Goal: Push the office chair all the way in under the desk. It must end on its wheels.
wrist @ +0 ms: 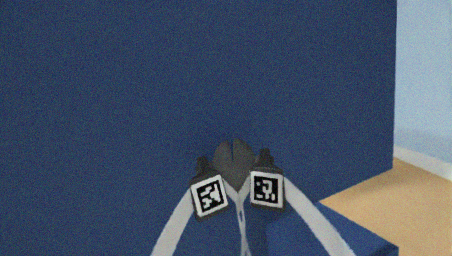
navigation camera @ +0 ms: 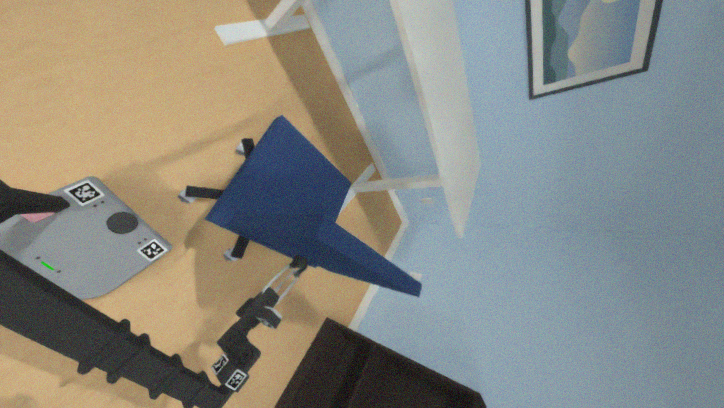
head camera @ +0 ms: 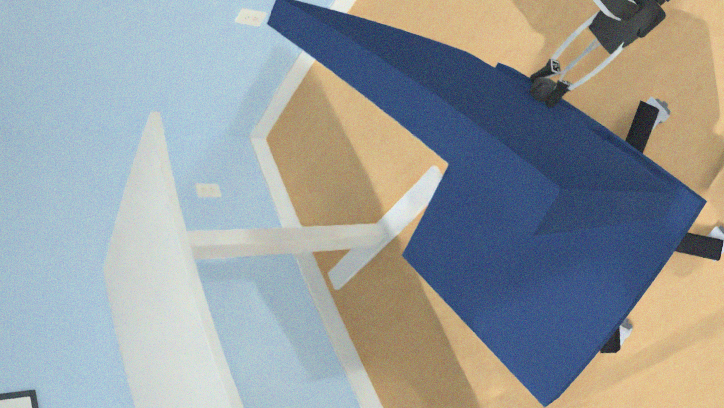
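Pixels of known places: gripper, between the fingertips: (wrist: 234, 158) (navigation camera: 305, 258) (head camera: 534, 97); robot's base, origin of its link: (navigation camera: 122, 221).
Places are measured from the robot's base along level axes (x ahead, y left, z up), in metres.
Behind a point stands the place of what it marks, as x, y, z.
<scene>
The blue office chair (head camera: 506, 283) {0.563, -0.180, 0.470} (navigation camera: 283, 177) {0.451, -0.127, 0.470} stands with black legs and casters on the floor; its farther casters are hidden. Its backrest (head camera: 354, 60) {0.271, -0.341, 0.980} (navigation camera: 374, 258) {0.249, -0.263, 0.980} (wrist: 150, 75) {0.234, -0.294, 0.729} rises on the side near my gripper. The white desk (head camera: 146, 263) {1.093, -0.543, 0.950} (navigation camera: 445, 101) {1.075, -0.159, 0.950} stands against the blue wall, and the chair's seat shows in front of one desk foot, outside the desktop's outline in both camera views. My gripper (head camera: 549, 92) {0.252, -0.340, 0.660} (navigation camera: 299, 263) {0.252, -0.340, 0.660} (wrist: 234, 158) {0.252, -0.340, 0.660} has its fingertips together, empty, at the dark blue rear face of the backrest. Whether they touch it I cannot tell.
A dark brown cabinet (navigation camera: 379, 375) {0.229, -1.475, 0.484} stands beside my wrist, near the wall. My grey base (navigation camera: 81, 248) {-0.114, -0.006, 0.159} is on the floor behind the chair casters. The second desk foot (navigation camera: 240, 33) is farther along the wall. A framed picture (navigation camera: 587, 45) {1.624, -0.209, 1.483} hangs above the desk.
</scene>
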